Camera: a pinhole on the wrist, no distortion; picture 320 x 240 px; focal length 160.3 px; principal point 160.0 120.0 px. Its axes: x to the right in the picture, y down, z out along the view. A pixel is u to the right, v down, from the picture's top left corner.
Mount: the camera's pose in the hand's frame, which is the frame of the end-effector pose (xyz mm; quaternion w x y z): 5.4 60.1 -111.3 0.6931 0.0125 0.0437 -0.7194
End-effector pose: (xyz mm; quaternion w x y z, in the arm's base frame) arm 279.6 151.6 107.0 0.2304 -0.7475 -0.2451 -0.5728
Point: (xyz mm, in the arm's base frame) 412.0 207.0 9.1
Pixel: 156.8 73.6
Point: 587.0 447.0 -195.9
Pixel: 169.8 59.3
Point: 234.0 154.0 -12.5
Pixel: outside the picture
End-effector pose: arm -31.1 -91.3 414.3 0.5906 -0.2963 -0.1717 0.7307
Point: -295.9 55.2 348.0
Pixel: 44.8 233.0
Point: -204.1 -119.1 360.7
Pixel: 41.5 110.5
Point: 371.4 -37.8 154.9
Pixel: behind the camera
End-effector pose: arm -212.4 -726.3 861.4 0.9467 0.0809 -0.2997 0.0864
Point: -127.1 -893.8 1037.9
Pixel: 280.0 207.0
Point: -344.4 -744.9 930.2
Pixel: 177.7 65.0
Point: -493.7 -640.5 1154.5
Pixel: 109.7 93.6
